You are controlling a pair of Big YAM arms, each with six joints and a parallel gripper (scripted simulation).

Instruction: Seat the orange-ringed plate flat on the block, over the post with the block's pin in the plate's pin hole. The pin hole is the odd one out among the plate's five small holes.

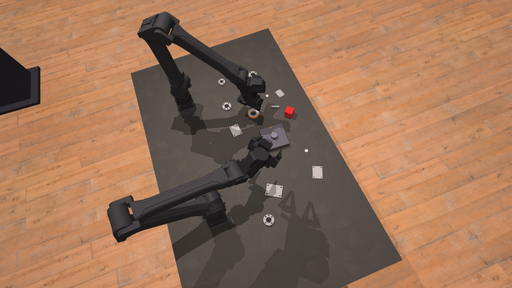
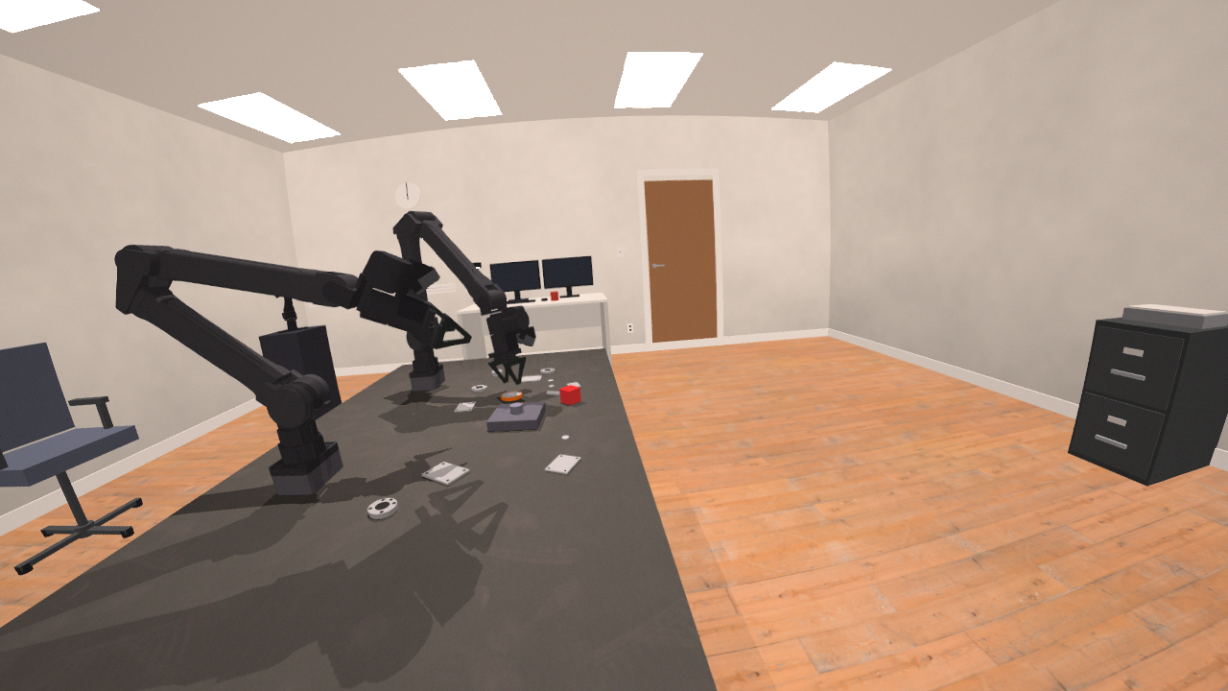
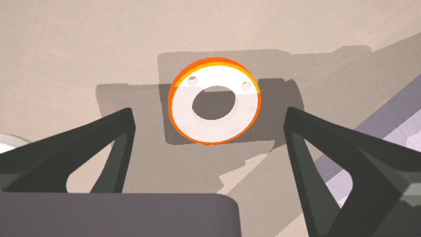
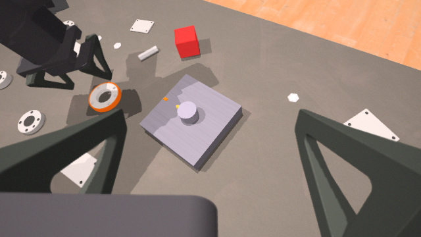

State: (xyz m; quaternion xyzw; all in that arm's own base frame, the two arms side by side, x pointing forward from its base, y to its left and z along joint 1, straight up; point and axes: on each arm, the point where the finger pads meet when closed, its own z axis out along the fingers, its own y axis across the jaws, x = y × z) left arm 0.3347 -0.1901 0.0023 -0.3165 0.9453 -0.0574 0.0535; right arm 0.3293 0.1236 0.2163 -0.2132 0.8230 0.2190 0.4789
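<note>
The orange-ringed plate lies 10 mm to the right of my left hand and 40 mm below it. Round my left hand: red cube 180 mm ahead, 80 mm to the right, 30 mm below; then small rod 120 mm ahead, 20 mm to the right, 40 mm below; then grey block 50 mm ahead, 170 mm to the right, 30 mm below.
</note>
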